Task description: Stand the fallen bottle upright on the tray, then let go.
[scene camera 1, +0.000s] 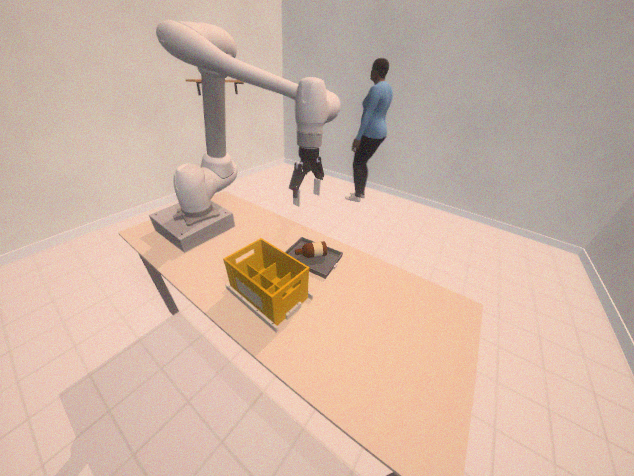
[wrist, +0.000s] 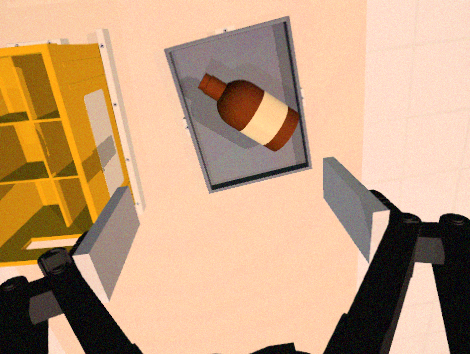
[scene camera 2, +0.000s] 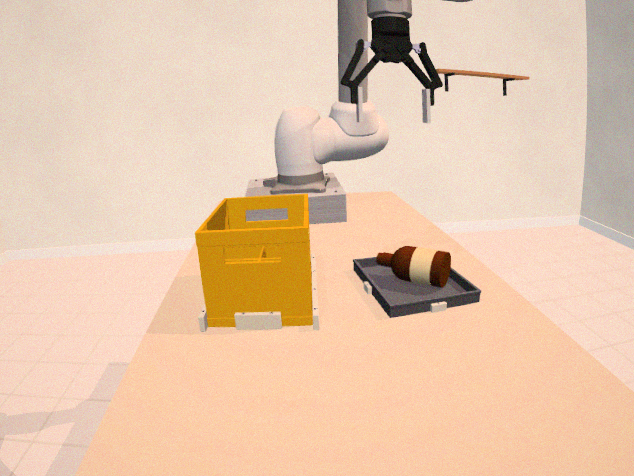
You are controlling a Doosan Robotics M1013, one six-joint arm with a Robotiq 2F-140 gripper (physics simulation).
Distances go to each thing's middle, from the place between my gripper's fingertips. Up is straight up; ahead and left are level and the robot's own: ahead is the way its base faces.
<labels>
Right now my hand is 1 cm short of the brown bottle (scene camera 2: 425, 266), 5 cm to the right of it and 29 cm above it.
</labels>
